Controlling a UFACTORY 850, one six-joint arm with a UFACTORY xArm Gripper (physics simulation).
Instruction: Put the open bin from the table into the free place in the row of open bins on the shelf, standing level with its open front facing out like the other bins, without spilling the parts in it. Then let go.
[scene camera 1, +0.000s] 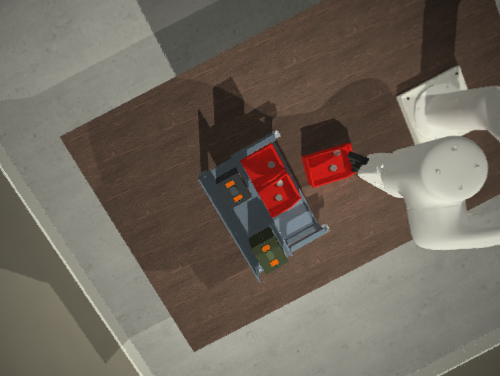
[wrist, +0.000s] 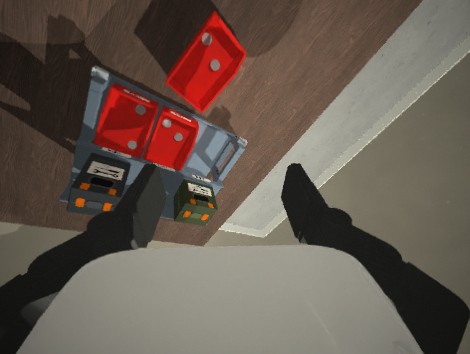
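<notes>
The loose red open bin (scene camera 1: 318, 171) (wrist: 192, 75) stands on the wooden table beside the shelf, with two grey round parts visible in it. The grey-blue shelf (scene camera 1: 216, 199) (wrist: 91, 111) holds two red open bins side by side, one bin (scene camera 1: 259, 169) (wrist: 120, 122) at the end and another bin (scene camera 1: 287, 202) (wrist: 172, 150) next to it. The free place (scene camera 1: 298, 216) (wrist: 209, 149) is at the other end of that row. My gripper (scene camera 1: 357, 161) (wrist: 224, 180) is open and empty. In the scene view it overlaps the loose bin's right edge; in the wrist view the bin lies beyond the fingertips, not between them.
A dark case (scene camera 1: 242, 198) (wrist: 102, 182) and a green case (scene camera 1: 263, 256) (wrist: 182, 202), both with orange latches, stand on the shelf's other row. The shelf's end frame (scene camera 1: 305, 241) (wrist: 228, 159) borders the free place. The table (scene camera 1: 150, 200) (wrist: 300, 85) extends around the shelf.
</notes>
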